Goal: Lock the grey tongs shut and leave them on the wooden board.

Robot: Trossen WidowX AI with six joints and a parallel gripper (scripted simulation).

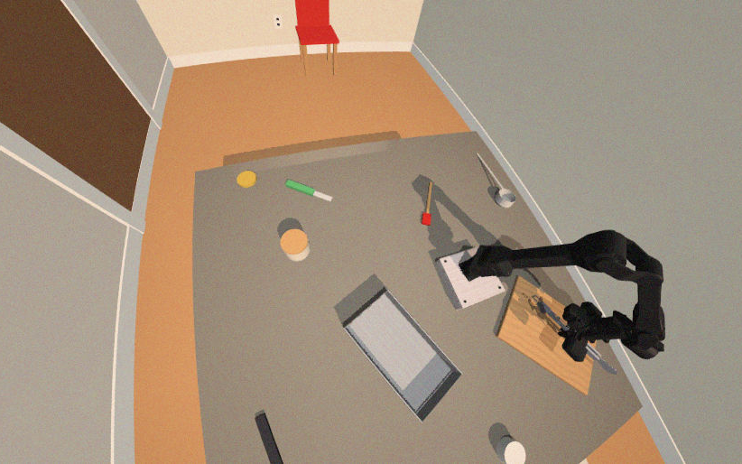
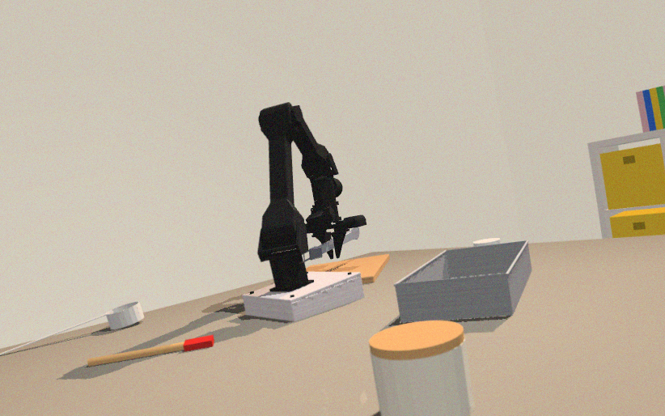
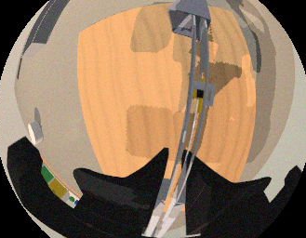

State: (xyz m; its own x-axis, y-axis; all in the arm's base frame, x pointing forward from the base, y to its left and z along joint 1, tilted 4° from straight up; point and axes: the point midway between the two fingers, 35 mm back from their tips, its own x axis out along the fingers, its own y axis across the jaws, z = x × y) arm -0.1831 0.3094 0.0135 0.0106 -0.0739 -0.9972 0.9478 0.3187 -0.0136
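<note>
Right now my gripper tip is 4 cm above the wooden board. The rest, counted from my gripper tip: grey roasting tin 50 cm ahead, 19 cm to the right, 2 cm below; then red-tipped spatula 18 cm ahead, 58 cm to the right, 4 cm below; then lidded white jar 68 cm ahead, 59 cm to the right, 1 cm below.
</note>
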